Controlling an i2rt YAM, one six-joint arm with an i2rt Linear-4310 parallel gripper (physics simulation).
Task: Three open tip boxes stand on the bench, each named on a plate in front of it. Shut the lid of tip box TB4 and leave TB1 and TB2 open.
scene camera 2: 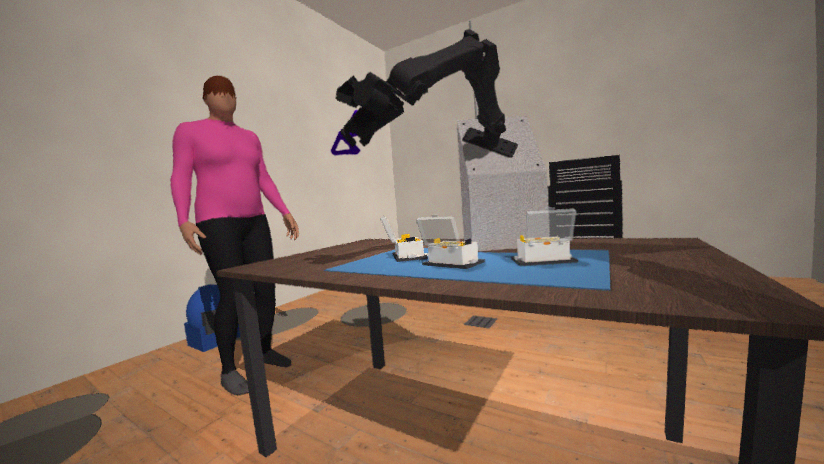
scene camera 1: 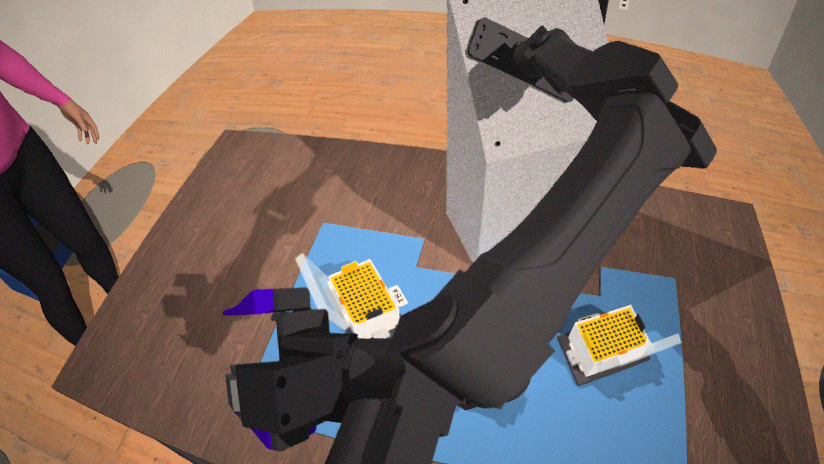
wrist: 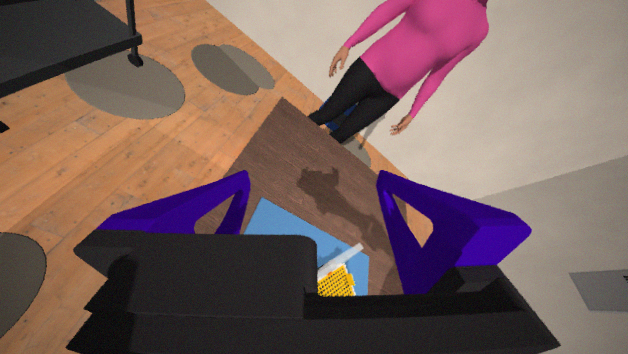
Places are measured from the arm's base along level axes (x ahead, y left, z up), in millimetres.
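Where they show: gripper, fingertip midpoint: (scene camera 2: 338, 144) (scene camera 1: 231, 361) (wrist: 313, 177); arm's base, origin of the base link: (scene camera 2: 489, 143) (scene camera 1: 526, 60).
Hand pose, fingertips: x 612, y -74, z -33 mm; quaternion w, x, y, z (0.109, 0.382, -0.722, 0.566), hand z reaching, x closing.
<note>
Each offset is from my fingertips to the top centre of the thing. "pt": to the spot under its first point. Level surfaces: height alone.
Tip box TB4 {dy -76, dx -293, dz -287 mm} (scene camera 1: 363, 292) (scene camera 2: 408, 249) (wrist: 336, 283) is white with a yellow rack, and its "TB4" plate {pt dy -40, dx -348, dz -359 mm} (scene camera 1: 397, 295) is beside it. Its clear lid {dy -113, dx -238, dz -208 mm} (scene camera 1: 320, 289) (scene camera 2: 389, 228) (wrist: 342, 261) stands open, leaning outward. A second open box {dy +146, dx -281, dz -295 mm} (scene camera 2: 452, 253) stands in the middle in scene camera 2; the arm hides it in scene camera 1. A third open box {dy +351, dx -420, dz -295 mm} (scene camera 1: 612, 340) (scene camera 2: 543, 250) stands at the right. I cannot read which is TB1 or TB2. My gripper (scene camera 1: 245, 374) (scene camera 2: 345, 141) (wrist: 313, 177) is open and empty, high above the bench, well apart from TB4.
The boxes stand on a blue mat {dz -361 mm} (scene camera 1: 628, 415) (scene camera 2: 588, 276) (wrist: 272, 220) on a brown bench {dz -364 mm} (scene camera 1: 144, 259) (scene camera 2: 691, 282) (wrist: 280, 145). A grey pedestal (scene camera 1: 518, 172) (scene camera 2: 498, 201) is behind. A person in pink (scene camera 1: 11, 132) (scene camera 2: 222, 167) (wrist: 415, 45) stands beyond the bench's left side.
</note>
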